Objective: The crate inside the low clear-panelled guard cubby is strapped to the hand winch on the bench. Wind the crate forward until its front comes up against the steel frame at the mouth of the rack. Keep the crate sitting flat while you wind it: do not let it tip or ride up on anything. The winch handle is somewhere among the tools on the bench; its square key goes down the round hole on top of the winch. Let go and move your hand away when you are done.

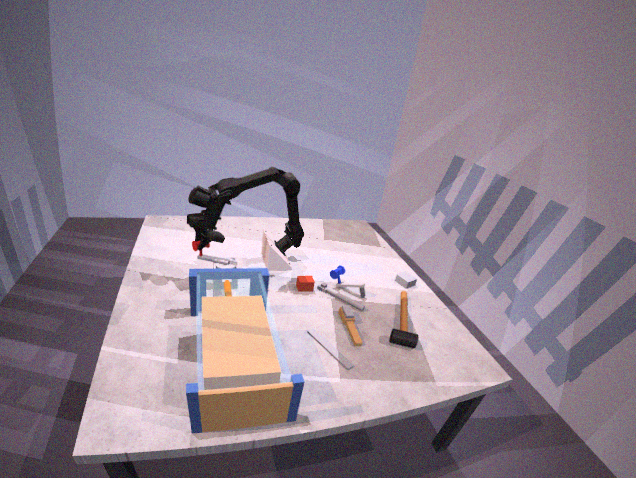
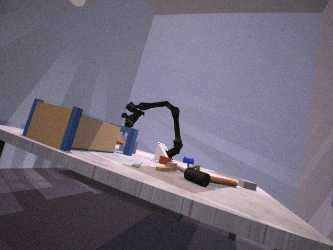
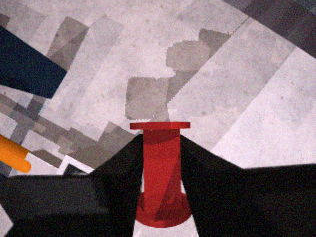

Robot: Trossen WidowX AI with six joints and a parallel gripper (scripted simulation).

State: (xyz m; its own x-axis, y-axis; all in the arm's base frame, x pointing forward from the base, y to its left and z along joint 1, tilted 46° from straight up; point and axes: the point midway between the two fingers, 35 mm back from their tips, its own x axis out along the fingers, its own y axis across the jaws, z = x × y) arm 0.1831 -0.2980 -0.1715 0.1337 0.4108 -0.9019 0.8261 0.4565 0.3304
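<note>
Right now my gripper tip is 50 mm to the right of the winch handle and 30 mm above it. From my gripper tip the other things lie so: red winch handle grip 10 mm to the left, 10 mm behind; then pale winch body 100 mm to the left, 100 mm below, 10 mm ahead; then clear-panelled cubby 420 mm ahead, 140 mm to the left, 20 mm below.
</note>
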